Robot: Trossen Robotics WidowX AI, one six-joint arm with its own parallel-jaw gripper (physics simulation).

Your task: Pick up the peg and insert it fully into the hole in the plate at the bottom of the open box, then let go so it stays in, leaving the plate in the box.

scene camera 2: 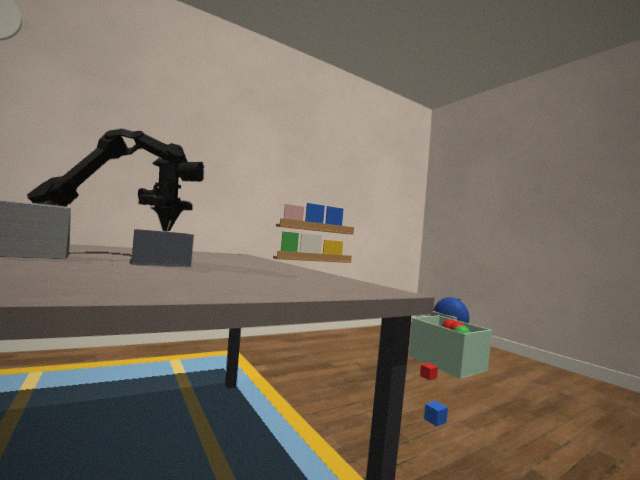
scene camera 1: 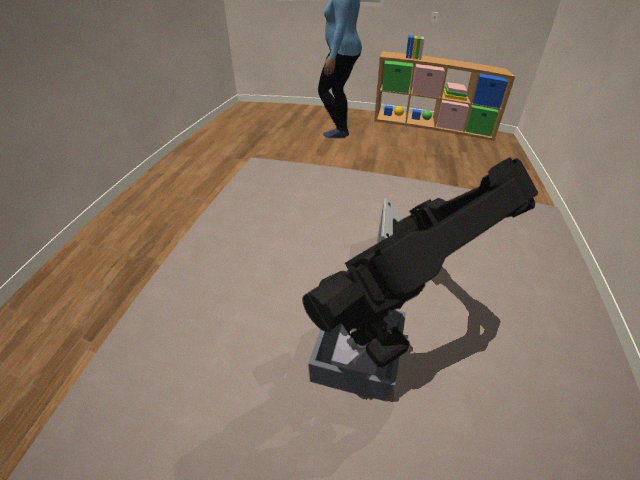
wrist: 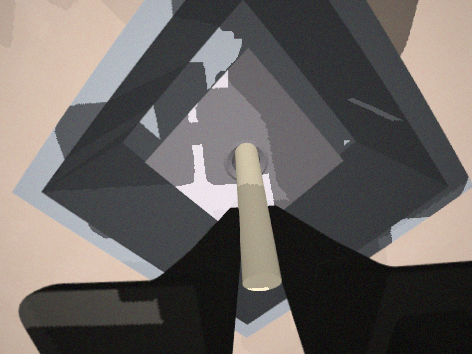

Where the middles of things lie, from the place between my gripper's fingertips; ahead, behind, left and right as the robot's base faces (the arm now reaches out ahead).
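The cream peg (wrist: 260,269) is right at my hand; going by their middles, it is the nearest to my hand of the things named here. I see the dark grey box (scene camera 1: 379,386) 10 mm to the left of my hand, 10 mm behind it and 50 mm below it. The light square plate (scene camera 1: 347,354) is likewise 10 mm to the left of my hand and 10 mm behind it, but 70 mm below it.
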